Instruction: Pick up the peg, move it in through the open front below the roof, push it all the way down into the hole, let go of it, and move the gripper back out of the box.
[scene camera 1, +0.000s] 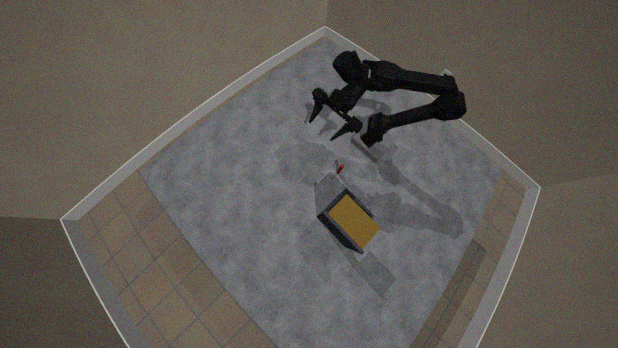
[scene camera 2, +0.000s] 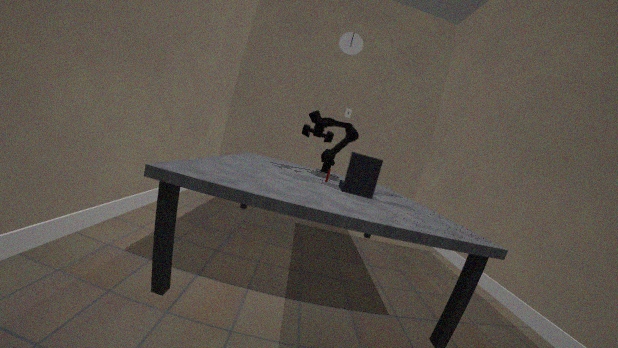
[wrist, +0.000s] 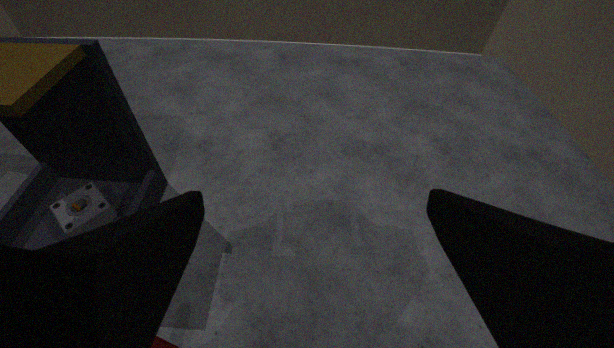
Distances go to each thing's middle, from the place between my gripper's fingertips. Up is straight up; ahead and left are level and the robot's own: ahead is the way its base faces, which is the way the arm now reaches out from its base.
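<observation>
The dark box (scene camera 1: 324, 217) is 13 cm below my hand, 28 cm to the left of it and 6 cm ahead of it. As for the box roof (scene camera 1: 347, 213), my hand is 28 cm to the right of it and 3 cm above it, and it is still 9 cm short of that roof.
</observation>
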